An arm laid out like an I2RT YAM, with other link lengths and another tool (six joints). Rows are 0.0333 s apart.
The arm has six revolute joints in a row. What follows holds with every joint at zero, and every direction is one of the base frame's. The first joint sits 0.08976 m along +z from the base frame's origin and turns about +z. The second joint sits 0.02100 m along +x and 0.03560 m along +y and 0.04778 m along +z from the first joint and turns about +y. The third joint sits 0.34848 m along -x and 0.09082 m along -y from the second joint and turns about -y. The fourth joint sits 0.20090 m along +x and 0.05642 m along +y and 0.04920 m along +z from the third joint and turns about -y. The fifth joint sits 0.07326 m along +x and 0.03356 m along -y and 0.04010 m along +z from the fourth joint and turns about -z. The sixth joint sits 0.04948 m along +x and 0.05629 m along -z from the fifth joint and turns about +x. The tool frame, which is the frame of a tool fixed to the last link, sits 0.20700 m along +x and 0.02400 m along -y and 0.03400 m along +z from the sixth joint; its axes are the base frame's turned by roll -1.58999, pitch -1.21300 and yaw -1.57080 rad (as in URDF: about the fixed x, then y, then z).
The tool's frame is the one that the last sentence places.
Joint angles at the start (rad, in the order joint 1, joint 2, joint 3, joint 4, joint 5, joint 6):
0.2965 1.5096 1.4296 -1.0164 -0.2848 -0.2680
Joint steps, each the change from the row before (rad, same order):
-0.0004 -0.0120 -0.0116 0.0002 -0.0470 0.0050
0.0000 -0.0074 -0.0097 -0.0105 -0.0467 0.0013
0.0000 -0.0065 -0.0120 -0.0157 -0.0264 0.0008
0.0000 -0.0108 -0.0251 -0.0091 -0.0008 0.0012
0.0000 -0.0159 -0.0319 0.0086 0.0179 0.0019
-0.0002 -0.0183 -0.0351 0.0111 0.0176 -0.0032
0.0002 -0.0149 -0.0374 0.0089 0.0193 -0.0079
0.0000 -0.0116 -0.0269 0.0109 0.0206 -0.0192
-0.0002 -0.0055 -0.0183 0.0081 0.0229 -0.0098
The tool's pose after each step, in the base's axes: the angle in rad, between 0 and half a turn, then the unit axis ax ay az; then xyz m. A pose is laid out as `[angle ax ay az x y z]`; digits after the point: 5 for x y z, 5 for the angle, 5 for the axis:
[2.75237 -0.97004 -0.13565 -0.20154 0.33964 0.14296 0.24367]
[2.70955 -0.97164 -0.13979 -0.19072 0.32904 0.15166 0.24403]
[2.68738 -0.97396 -0.14077 -0.17771 0.31869 0.15517 0.24135]
[2.68995 -0.97639 -0.13823 -0.16603 0.30925 0.15244 0.23457]
[2.70794 -0.97723 -0.13473 -0.16393 0.30427 0.14632 0.22817]
[2.72626 -0.97747 -0.13383 -0.16325 0.29887 0.14024 0.22184]
[2.74816 -0.97800 -0.13471 -0.15928 0.29255 0.13374 0.21329]
[2.77169 -0.97674 -0.14162 -0.16102 0.28971 0.12831 0.20784]
[2.79608 -0.97632 -0.14369 -0.16172 0.28895 0.12247 0.20295]

